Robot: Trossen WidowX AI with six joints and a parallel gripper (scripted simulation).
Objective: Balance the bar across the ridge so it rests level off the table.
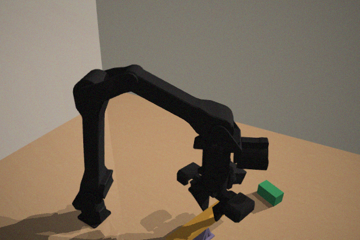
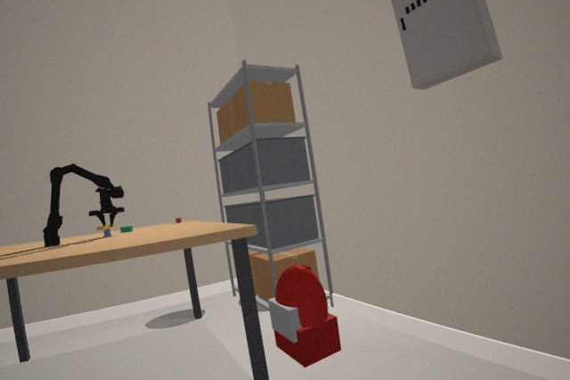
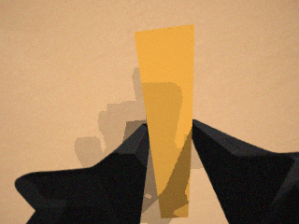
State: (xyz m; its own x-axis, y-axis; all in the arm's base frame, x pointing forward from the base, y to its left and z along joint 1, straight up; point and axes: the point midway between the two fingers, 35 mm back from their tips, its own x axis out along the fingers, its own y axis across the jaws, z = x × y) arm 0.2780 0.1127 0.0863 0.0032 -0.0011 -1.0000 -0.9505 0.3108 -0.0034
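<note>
Now: gripper tip 10 mm past the yellow bar and 30 mm to the left of it. The rest, counted from my gripper tip: green block (100 mm ahead, 180 mm to the left, 40 mm below); then red block (460 mm ahead, 390 mm to the left, 40 mm below).
</note>
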